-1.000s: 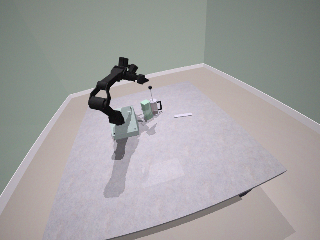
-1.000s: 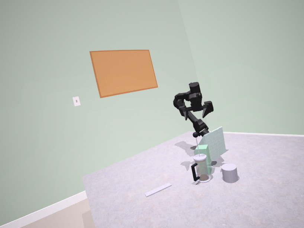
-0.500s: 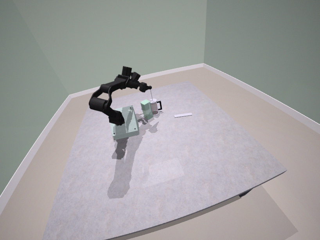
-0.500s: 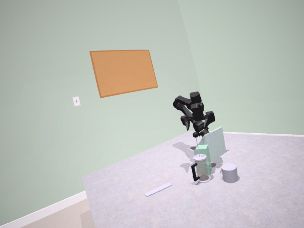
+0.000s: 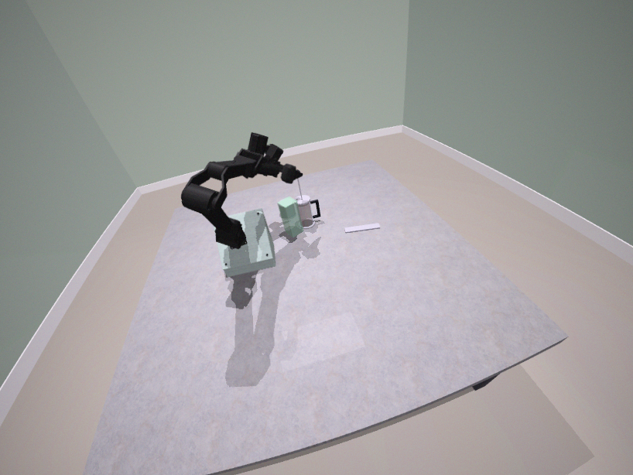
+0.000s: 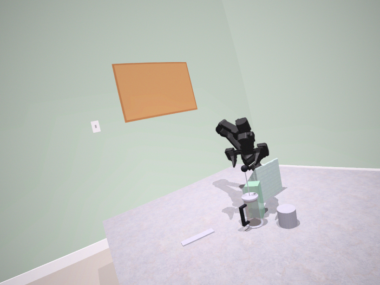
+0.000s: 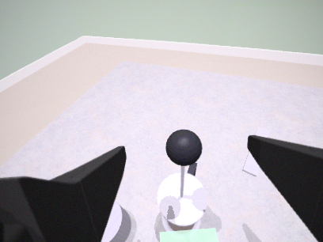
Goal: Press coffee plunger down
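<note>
My gripper tip is now 14 cm above the glass coffee press and 2 cm short of it. From my gripper tip the other things lie so: pale green box 19 cm below, 6 cm behind, 3 cm to the right.
</note>
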